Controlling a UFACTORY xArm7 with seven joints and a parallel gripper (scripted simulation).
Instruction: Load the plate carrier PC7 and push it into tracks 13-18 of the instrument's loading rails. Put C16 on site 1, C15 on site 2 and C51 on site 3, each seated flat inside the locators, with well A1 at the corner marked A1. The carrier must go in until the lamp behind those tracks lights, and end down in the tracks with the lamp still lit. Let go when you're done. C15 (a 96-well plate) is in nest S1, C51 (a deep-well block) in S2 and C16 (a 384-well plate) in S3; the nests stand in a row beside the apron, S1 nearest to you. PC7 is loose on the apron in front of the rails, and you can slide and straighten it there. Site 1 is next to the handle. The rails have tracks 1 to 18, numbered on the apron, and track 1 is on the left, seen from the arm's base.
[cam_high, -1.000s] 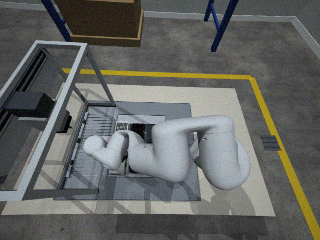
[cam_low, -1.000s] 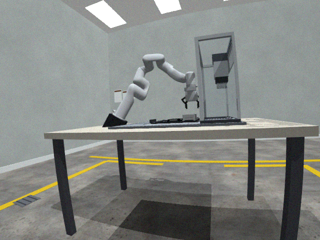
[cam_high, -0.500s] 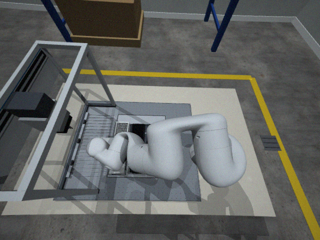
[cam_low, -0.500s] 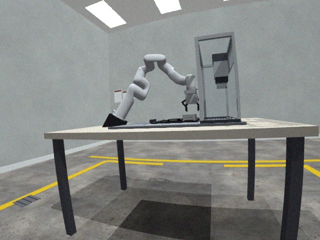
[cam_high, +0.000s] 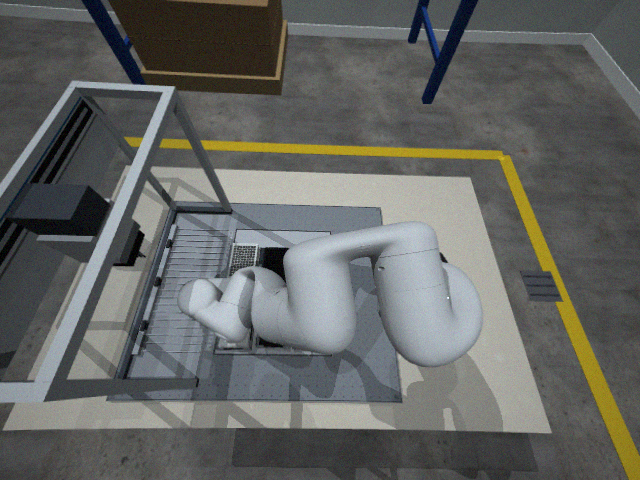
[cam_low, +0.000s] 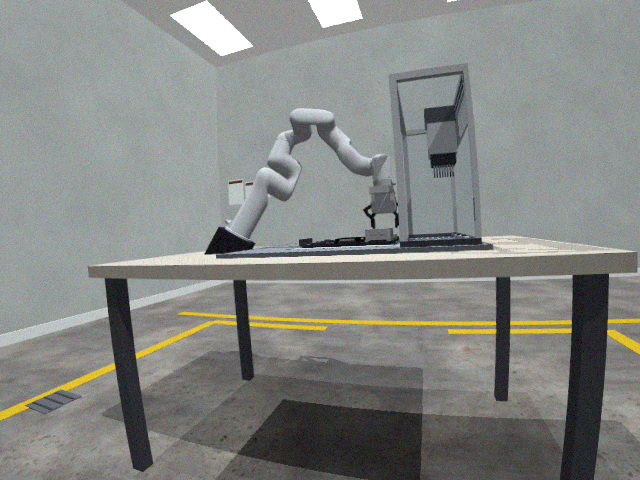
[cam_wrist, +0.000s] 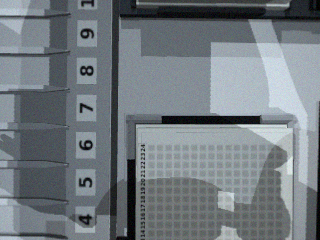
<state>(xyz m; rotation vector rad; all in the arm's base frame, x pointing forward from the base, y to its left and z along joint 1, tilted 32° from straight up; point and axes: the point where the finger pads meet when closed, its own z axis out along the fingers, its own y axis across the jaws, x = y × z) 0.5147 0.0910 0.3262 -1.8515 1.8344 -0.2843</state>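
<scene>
Now: hand 50 mm above the nest S3. From my hand the other things lie so: nest S2 (110 mm behind, 20 mm to the right, 50 mm below); then white 384-well plate C16 (10 mm ahead, 190 mm to the right, 30 mm below); then small white corner mark (150 mm behind, 80 mm to the right, 50 mm below).
</scene>
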